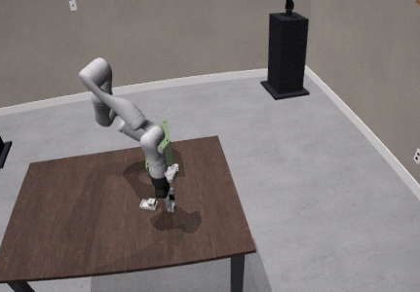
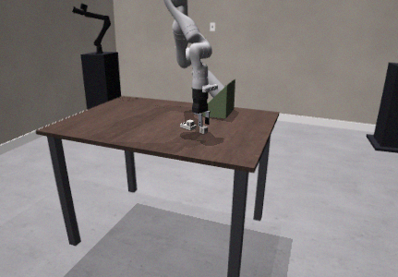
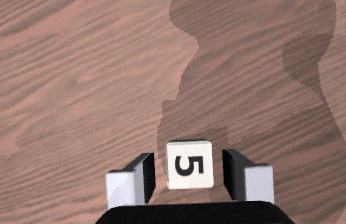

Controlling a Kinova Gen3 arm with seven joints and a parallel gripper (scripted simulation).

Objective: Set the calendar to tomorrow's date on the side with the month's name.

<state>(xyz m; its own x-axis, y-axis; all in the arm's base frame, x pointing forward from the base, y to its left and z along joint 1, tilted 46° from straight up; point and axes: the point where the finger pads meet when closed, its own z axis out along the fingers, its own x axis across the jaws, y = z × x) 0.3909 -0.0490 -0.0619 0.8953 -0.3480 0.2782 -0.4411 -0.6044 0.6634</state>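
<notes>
My hand is 40 mm above the digit cube. Round my hand: white calendar tray (50 mm behind, 90 mm to the right, 50 mm below); then white cube (40 mm behind, 80 mm to the right, 30 mm below).
</notes>
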